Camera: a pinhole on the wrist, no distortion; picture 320 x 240 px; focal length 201.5 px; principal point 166.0 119.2 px. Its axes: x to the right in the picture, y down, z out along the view. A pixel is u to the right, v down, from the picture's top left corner.
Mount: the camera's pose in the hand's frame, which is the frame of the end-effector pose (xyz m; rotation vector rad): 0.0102 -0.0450 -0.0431 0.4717 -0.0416 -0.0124
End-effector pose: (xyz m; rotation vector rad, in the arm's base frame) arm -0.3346 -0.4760 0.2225 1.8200 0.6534 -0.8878
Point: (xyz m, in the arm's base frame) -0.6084 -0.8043 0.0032
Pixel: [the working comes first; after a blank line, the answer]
In the camera's frame: 0.0108 0.0834 0.4978

170 153
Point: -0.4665 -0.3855 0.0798
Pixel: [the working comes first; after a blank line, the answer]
In the camera's frame: 0.0362 -0.1312 0.1045

outside the picture
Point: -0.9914 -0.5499 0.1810
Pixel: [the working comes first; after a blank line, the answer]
In the camera's frame: -0.3461 -0.2566 0.4930

25 14
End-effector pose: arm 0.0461 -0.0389 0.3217 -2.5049 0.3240 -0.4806
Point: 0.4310 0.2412 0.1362
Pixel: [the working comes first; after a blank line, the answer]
In the camera's frame: 0.2178 0.1062 0.4735

259 164
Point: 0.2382 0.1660 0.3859
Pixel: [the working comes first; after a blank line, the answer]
In the camera's frame: 0.1242 -0.0848 0.2287

275 44
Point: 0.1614 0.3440 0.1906
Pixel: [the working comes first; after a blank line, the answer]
In the camera's frame: -0.0475 -0.0124 0.4312

144 113
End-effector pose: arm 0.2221 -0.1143 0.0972 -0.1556 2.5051 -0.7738
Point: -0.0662 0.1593 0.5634
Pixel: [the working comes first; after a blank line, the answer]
In the camera's frame: -0.0548 -0.2559 -0.5048

behind the camera
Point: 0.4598 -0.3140 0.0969
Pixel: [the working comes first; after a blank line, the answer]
In the camera's frame: -0.1530 0.0194 0.2907

60 133
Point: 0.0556 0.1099 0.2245
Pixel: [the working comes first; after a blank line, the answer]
In the camera's frame: 0.0094 0.0274 -0.2863

behind the camera
